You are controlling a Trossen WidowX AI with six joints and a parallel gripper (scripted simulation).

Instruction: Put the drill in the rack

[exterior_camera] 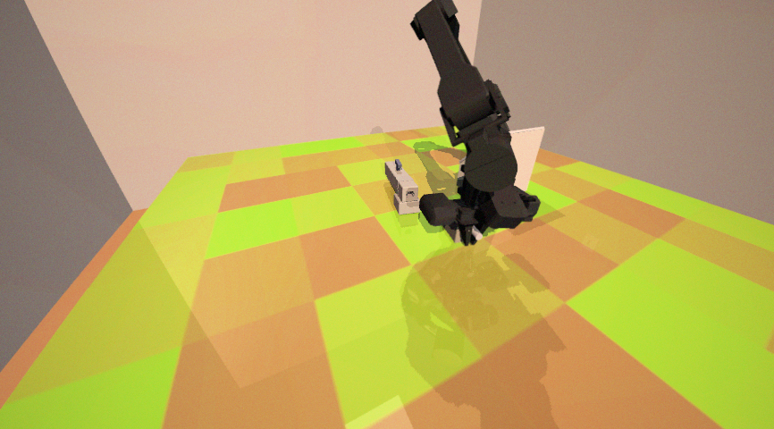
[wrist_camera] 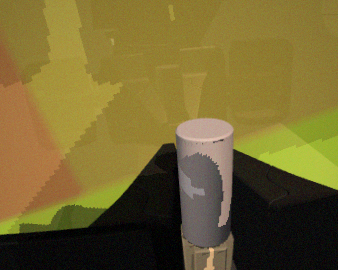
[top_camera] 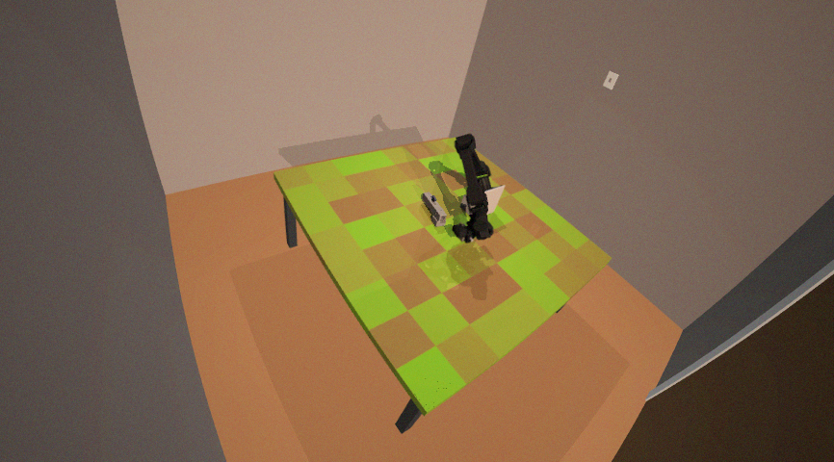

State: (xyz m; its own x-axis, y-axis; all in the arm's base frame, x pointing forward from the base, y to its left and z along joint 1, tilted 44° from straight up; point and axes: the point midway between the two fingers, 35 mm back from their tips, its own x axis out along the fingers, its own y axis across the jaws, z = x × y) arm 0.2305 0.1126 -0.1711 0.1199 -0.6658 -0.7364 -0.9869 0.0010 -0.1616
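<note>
My gripper tip is 10 mm past the drill, 40 mm to the left of it and 30 mm below it. Round my gripper tip: key 40 mm ahead, 250 mm to the right, 40 mm above; grey rack 10 mm behind, 50 mm to the right, 10 mm above; holder block 50 mm ahead, 230 mm to the right, 30 mm above.
</note>
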